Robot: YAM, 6 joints.
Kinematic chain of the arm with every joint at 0, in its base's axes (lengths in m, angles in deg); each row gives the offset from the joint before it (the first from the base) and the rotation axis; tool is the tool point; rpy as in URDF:
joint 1: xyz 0 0 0.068 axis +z
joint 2: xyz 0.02 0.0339 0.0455 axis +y
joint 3: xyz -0.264 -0.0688 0 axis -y
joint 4: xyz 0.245 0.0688 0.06 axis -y
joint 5: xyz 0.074 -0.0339 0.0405 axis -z
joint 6: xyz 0.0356 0 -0.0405 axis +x
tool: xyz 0 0 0 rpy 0 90 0
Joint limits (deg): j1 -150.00..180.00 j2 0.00..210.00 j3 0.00..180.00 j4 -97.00..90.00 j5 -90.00..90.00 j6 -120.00..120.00
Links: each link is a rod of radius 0.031 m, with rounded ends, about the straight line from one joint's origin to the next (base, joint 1, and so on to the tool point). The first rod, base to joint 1, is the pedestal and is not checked.
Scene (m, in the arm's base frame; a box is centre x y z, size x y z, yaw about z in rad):
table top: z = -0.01
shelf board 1: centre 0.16 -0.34 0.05 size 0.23 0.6 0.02 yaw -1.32
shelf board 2: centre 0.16 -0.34 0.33 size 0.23 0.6 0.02 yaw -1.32
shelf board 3: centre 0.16 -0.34 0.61 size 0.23 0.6 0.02 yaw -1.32
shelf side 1: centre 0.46 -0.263 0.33 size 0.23 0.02 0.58 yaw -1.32
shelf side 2: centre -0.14 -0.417 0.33 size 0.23 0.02 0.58 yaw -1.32
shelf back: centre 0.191 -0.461 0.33 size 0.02 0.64 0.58 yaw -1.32
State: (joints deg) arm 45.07 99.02 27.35 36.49 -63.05 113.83
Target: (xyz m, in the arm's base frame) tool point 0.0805 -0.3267 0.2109
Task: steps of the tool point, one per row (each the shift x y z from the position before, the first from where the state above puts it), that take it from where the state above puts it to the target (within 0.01 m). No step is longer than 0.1 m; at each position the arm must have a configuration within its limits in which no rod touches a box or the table.
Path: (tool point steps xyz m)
1: 0.0546 -0.0424 0.0095
2: 0.0431 -0.0566 0.0101
3: 0.0281 -0.0675 0.0105
4: 0.0102 -0.0742 0.0110
5: -0.0092 -0.0762 0.0115
6: -0.0288 -0.0728 0.0118
7: -0.0471 -0.0644 0.0122
8: -0.0630 -0.0513 0.0128
9: -0.0750 -0.0342 0.0129

